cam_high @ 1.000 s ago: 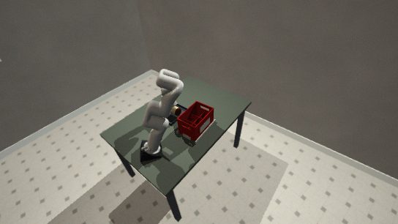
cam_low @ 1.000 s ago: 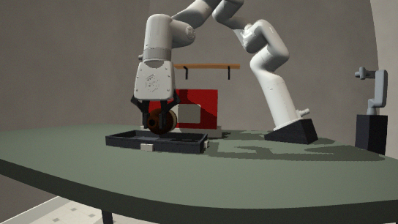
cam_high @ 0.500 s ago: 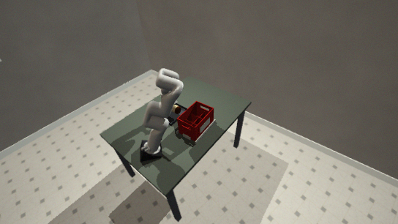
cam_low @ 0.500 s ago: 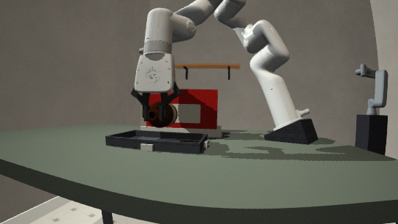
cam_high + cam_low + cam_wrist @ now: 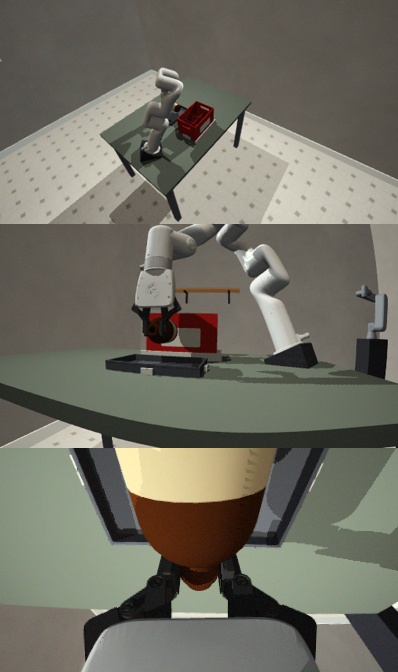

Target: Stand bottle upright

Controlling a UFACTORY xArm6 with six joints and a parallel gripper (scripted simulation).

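The brown bottle lies 5 cm to the right of my hand and 1 cm ahead of it. From my hand the other things lie so: dark tray: 10 cm below, 5 cm to the right; crate: 35 cm to the right, 3 cm below, 1 cm ahead.
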